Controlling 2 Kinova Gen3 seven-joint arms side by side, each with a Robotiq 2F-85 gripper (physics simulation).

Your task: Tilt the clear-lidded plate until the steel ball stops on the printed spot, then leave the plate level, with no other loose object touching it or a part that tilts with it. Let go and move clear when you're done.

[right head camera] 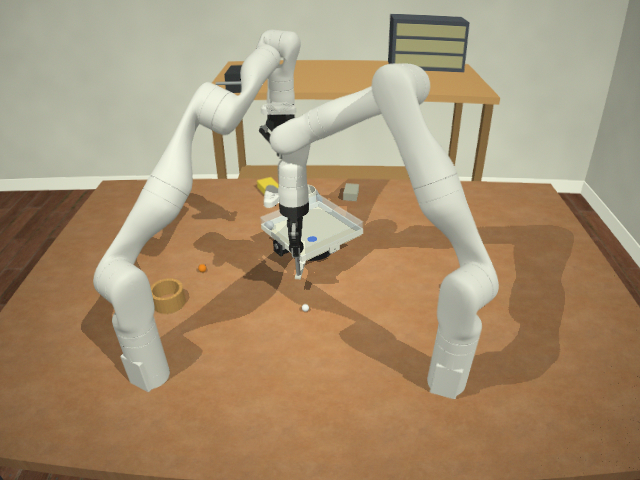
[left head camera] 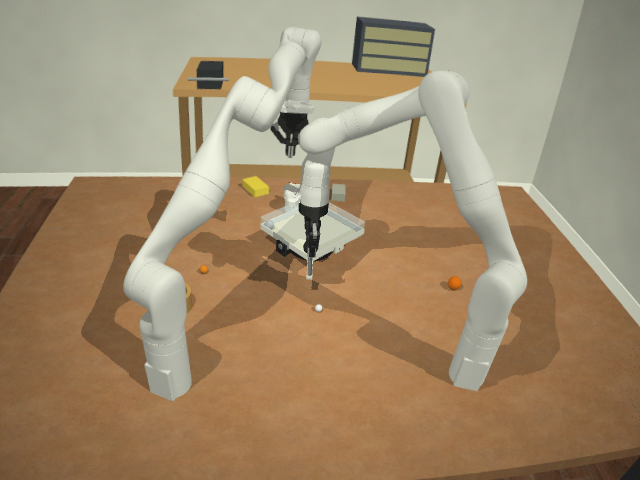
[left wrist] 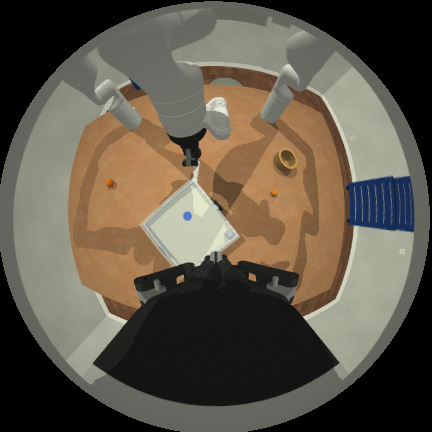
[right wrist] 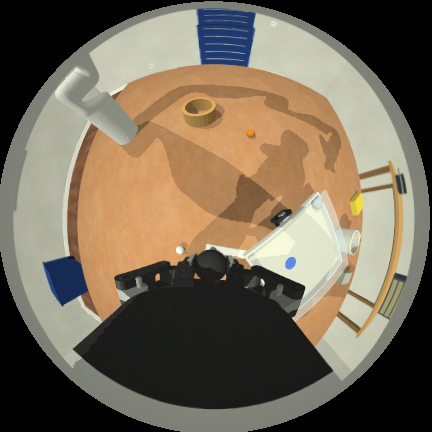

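The clear-lidded plate (left head camera: 347, 237) (right head camera: 347, 236) (left wrist: 167, 203) (right wrist: 300, 211) stands raised above the table. I cannot tell whether it is level. The steel ball (left head camera: 269, 224) (right head camera: 269, 225) (left wrist: 229, 234) (right wrist: 317, 203) is in its left corner in the head views, away from the blue printed spot (right head camera: 312, 239) (left wrist: 187, 216) (right wrist: 290, 263). A white arm (left wrist: 196, 171) (right wrist: 232, 251) extends from the front corner. My right gripper (left head camera: 309, 268) (right head camera: 298, 269) is shut on the black knob (right wrist: 211, 264) over that arm. My left gripper (left head camera: 290, 153) (left wrist: 215, 257) is shut and empty, high behind the plate.
A white ball (left head camera: 318, 308) (right wrist: 180, 249) lies in front of the plate. A white cup (right wrist: 354, 241) stands close behind it; contact is unclear. Orange balls (left head camera: 204, 269) (left head camera: 454, 283), a wooden ring (right head camera: 168, 304), a yellow block (left head camera: 255, 186) and a grey block (left head camera: 338, 192) are on the table.
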